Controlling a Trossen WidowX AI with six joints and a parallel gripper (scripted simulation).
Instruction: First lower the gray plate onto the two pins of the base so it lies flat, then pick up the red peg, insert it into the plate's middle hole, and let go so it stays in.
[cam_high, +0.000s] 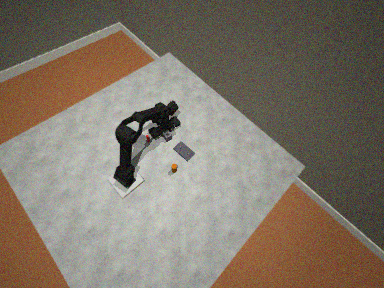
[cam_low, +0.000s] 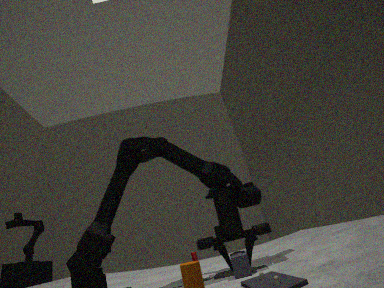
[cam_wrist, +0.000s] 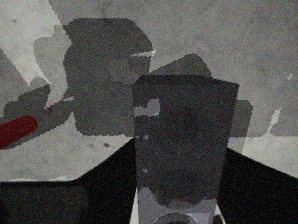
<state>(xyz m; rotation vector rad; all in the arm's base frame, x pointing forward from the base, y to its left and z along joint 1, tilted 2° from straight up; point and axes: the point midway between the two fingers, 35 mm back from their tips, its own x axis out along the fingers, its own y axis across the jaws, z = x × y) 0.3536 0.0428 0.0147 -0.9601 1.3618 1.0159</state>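
The dark flat base lies 16 cm to the right of my gripper tip and 1 cm behind it. From my gripper tip the other things lie so: red peg: 10 cm behind, 4 cm to the left, 3 cm above; small orange block: 20 cm to the right, 14 cm behind, 3 cm above; gray plate: 3 cm above.
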